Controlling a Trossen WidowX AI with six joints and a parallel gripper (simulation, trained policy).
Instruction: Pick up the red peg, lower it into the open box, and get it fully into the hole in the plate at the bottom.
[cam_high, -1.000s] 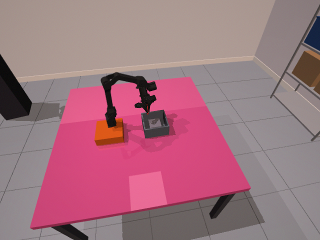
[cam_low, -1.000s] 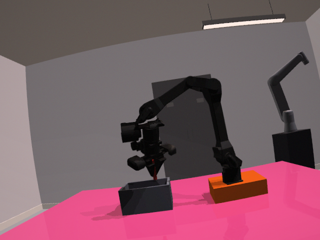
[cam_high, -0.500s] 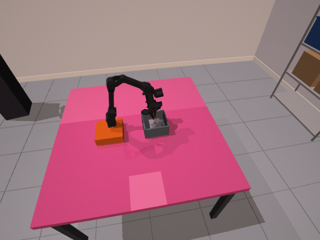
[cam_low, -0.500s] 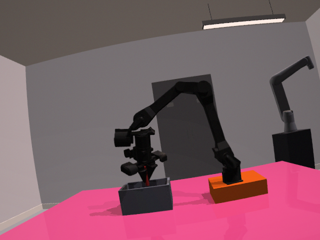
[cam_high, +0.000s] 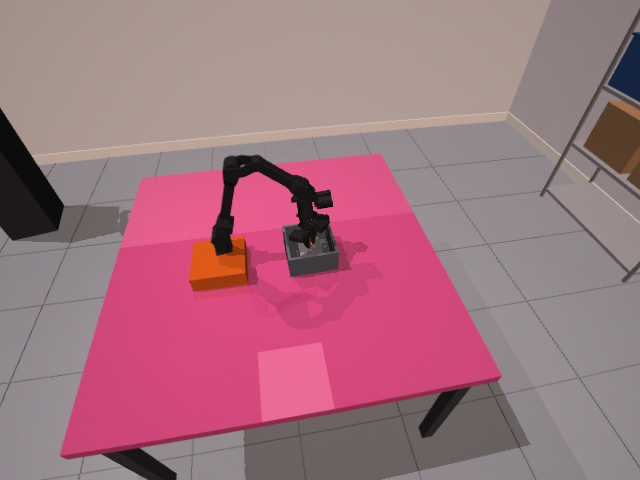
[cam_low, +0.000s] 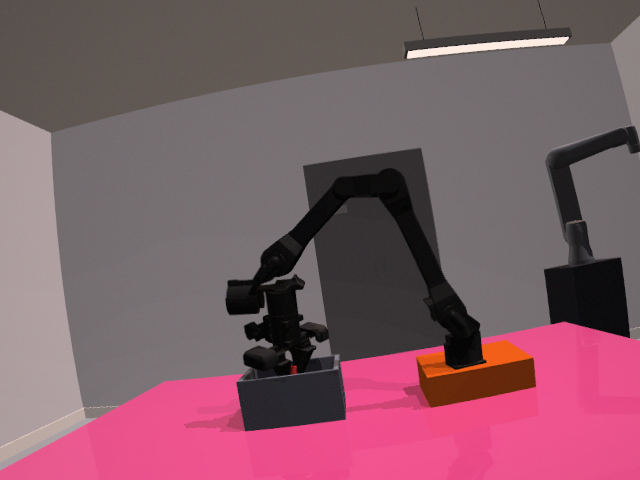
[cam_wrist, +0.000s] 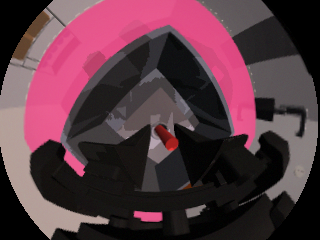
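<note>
Now: the red peg 1 cm to the left of my gripper tip and 1 cm above it. The rest, counted from my gripper tip: grey plate (1 cm to the left, 2 cm below); grey box (1 cm to the left, 4 cm below).
</note>
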